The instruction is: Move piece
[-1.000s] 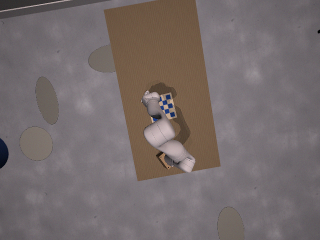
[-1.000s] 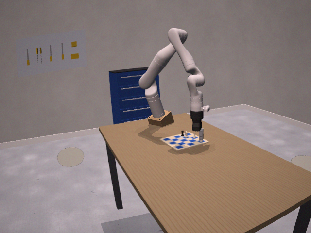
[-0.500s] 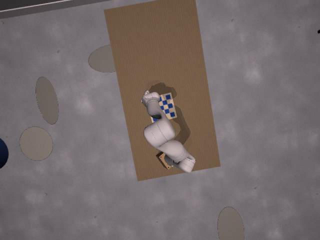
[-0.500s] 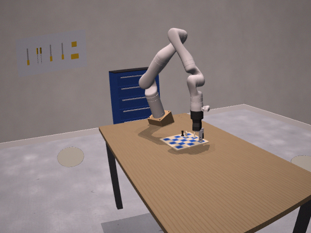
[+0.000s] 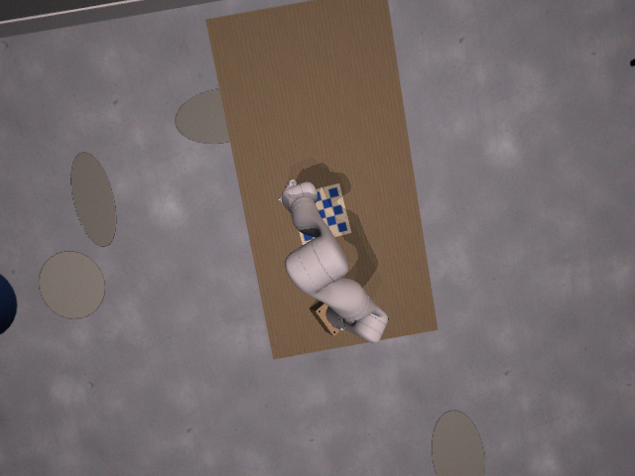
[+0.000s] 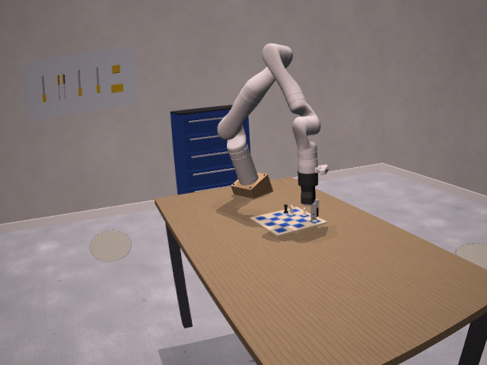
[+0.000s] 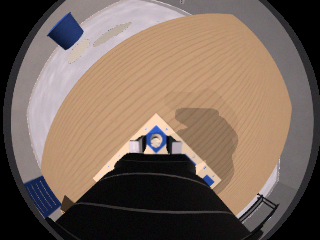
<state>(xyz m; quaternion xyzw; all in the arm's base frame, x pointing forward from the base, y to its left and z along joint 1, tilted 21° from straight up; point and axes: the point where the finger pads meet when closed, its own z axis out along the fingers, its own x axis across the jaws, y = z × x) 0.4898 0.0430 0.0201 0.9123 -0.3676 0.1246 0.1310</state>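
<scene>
Now: hand 10 mm above the white piece. From my hand the other things lie so: blue-and-cream chessboard (80 mm behind, 70 mm to the right, 30 mm below); black piece (150 mm behind, 40 mm to the right, 10 mm below).
</scene>
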